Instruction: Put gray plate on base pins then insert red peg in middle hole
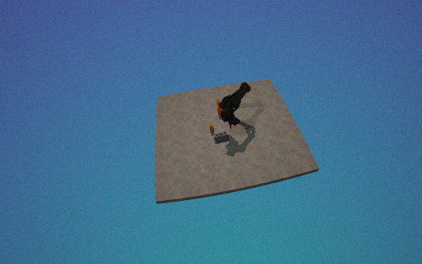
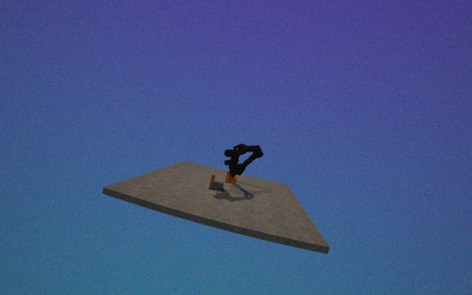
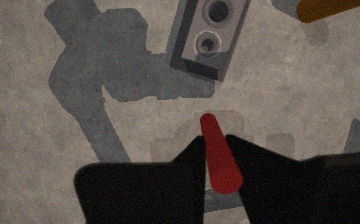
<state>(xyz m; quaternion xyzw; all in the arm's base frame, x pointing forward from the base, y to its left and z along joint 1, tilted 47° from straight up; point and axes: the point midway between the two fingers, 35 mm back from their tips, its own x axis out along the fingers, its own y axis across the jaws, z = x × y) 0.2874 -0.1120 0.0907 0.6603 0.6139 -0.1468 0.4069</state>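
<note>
My gripper tip is 2 cm short of the gray plate, 9 cm to the left of it and 8 cm above it. Round my gripper tip: base 2 cm ahead, 9 cm to the right, 11 cm below; orange peg 9 cm behind, 14 cm to the right, 8 cm below; red peg right at my gripper tip.
</note>
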